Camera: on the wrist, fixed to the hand. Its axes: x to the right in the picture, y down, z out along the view.
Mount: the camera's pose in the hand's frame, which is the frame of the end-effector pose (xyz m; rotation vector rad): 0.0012 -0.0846 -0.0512 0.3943 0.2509 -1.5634
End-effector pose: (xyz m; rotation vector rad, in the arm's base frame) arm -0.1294 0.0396 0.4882 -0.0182 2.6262 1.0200
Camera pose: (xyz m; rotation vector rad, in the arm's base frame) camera -0.1348 -0.0570 0.4679 -1.7839 1.9166 -0.0825
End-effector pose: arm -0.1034 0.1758 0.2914 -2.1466 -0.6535 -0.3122
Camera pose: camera -0.1489 0.1782 0.3792 -0.8081 -1.9174 -1.1002
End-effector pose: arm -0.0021 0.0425 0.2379 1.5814 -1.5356 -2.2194
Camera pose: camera 0.0756 0.0504 0.1772 -1.8417 0.2577 0.8325
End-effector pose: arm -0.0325 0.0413 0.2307 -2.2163 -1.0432 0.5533
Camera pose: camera -0.0463 0.0660 0.3254 -0.6349 -1.8567 -0.2301
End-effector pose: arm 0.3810 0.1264 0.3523 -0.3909 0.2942 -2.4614
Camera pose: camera 0.3162 0.1977 0.3302 0.0503 0.3909 2.2314
